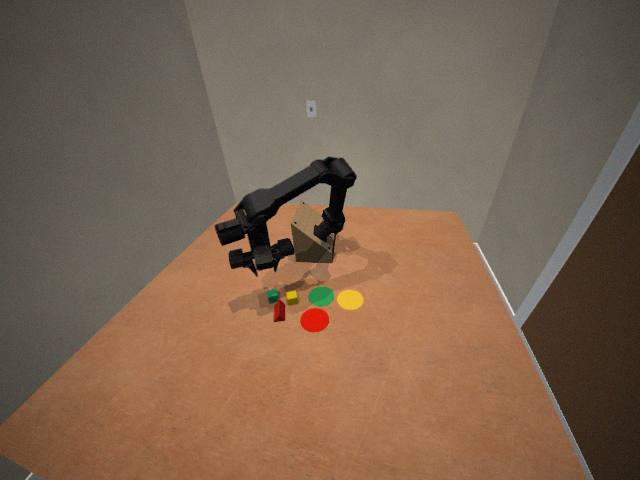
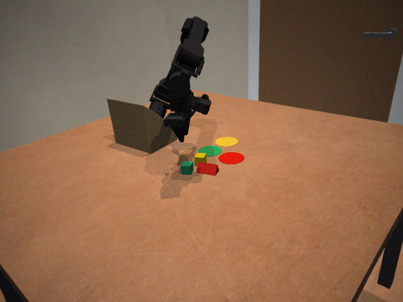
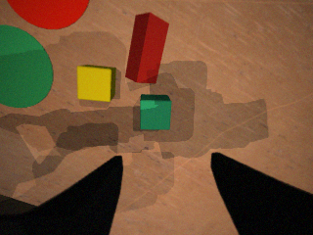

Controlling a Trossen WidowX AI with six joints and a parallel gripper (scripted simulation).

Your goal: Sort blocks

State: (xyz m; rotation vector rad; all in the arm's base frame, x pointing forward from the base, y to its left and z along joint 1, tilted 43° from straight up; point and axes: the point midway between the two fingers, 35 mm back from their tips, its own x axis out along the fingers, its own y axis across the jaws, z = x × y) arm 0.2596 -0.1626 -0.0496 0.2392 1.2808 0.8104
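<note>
Now: the green block 14 cm below my hand. Also, from my hand: yellow cube (1 cm ahead, 7 cm to the left, 14 cm below); then green circle (2 cm behind, 17 cm to the left, 16 cm below); then red block (6 cm ahead, 4 cm to the left, 15 cm below).
</note>
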